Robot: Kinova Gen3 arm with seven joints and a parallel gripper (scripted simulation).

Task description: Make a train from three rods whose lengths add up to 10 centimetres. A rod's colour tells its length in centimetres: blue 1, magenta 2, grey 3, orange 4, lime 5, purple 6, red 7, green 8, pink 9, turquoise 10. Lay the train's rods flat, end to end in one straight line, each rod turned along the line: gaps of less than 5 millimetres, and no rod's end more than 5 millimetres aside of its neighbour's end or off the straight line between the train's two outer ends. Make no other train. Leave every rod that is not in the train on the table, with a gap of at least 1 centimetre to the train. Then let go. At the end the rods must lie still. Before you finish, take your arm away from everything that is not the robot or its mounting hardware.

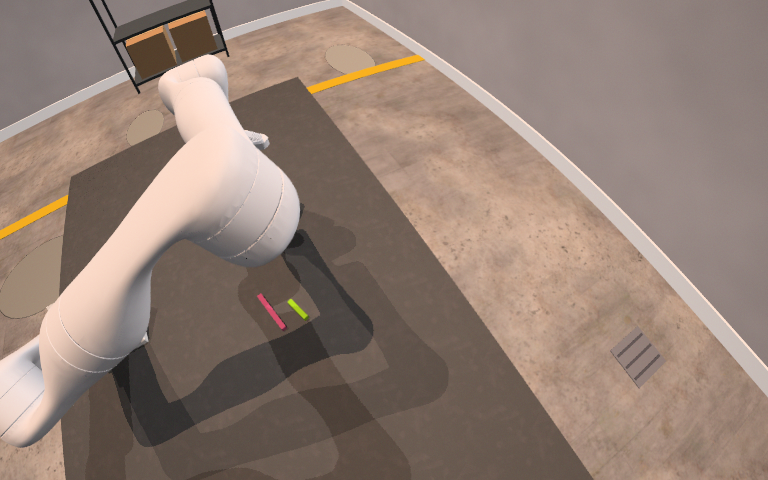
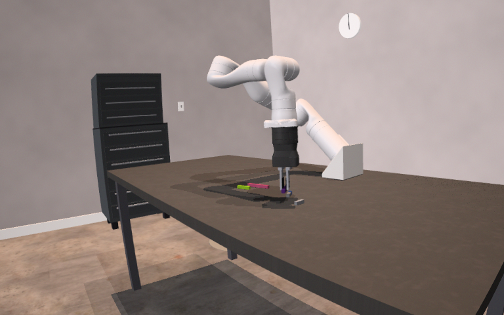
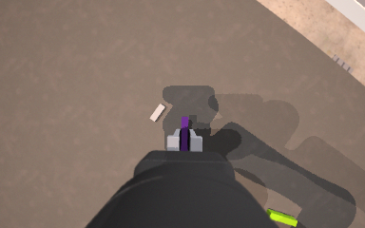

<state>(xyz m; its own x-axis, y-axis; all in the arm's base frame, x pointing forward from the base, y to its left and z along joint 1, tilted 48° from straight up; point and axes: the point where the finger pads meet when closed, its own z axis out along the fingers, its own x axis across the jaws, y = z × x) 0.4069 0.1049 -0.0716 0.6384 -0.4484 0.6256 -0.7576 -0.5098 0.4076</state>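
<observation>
The blue rod is 6 cm behind my hand, 5 cm to the right of it and 5 cm below it. Also, from my hand: lime rod: 23 cm to the right, 5 cm below; then purple rod: 2 cm below; then pink rod: 5 cm behind, 21 cm to the right, 5 cm below.
</observation>
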